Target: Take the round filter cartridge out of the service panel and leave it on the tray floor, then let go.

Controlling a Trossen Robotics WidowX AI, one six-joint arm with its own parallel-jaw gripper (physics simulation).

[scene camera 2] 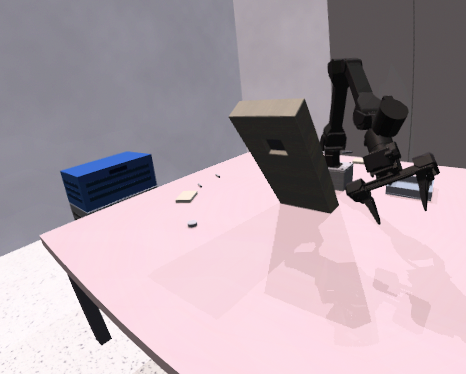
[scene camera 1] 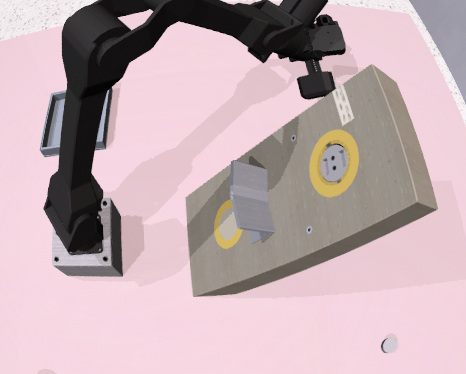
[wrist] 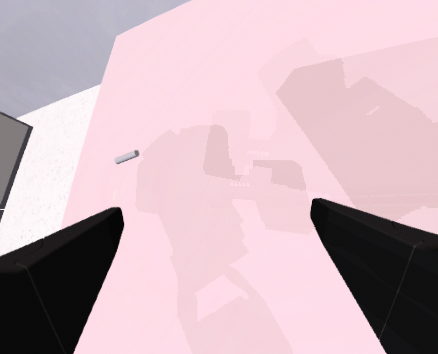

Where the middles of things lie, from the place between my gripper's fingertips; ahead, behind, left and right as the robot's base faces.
Labels:
I see the round grey filter cartridge [scene camera 1: 334, 161] 90 mm behind my hand, 310 mm to the right of it and 130 mm above it. The rest, counted from my hand: grey tray [scene camera 1: 50, 141] (510 mm behind, 120 mm below).

